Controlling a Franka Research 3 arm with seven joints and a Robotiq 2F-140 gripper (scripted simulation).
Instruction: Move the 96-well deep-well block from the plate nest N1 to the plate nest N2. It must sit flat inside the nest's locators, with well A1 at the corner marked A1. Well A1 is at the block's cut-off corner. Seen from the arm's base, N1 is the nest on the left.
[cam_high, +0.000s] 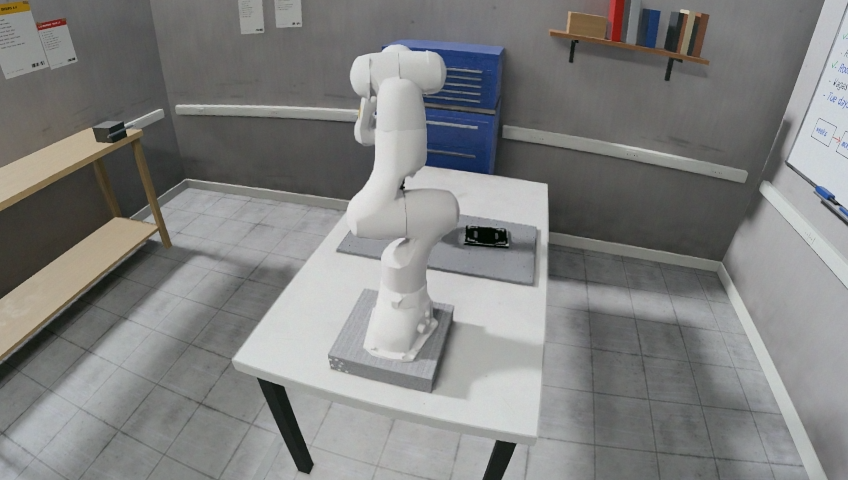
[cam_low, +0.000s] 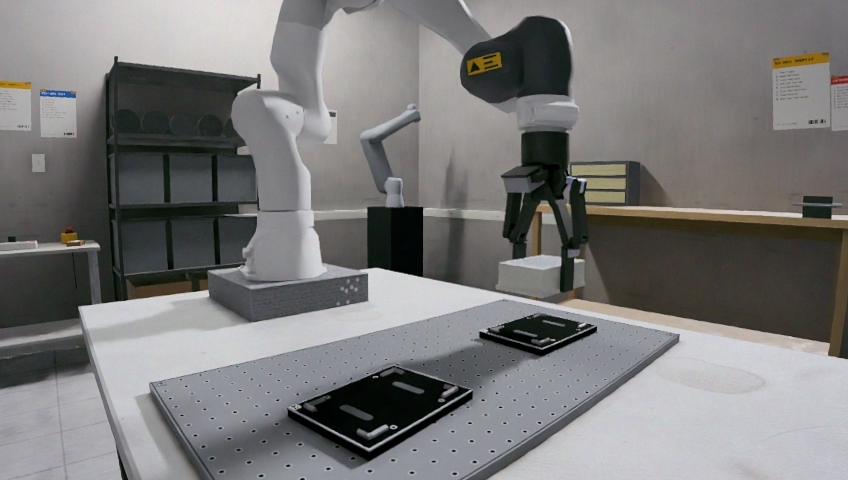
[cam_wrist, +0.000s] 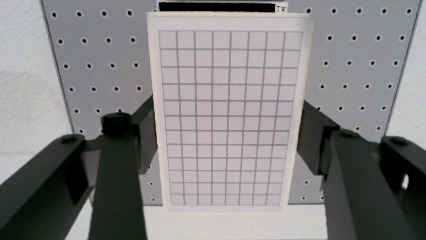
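The A1 mark lies 5 cm behind my hand, 8 cm to the right of it and 10 cm below it. Also, from my hand: white 96-well deep-well block (1 cm below).
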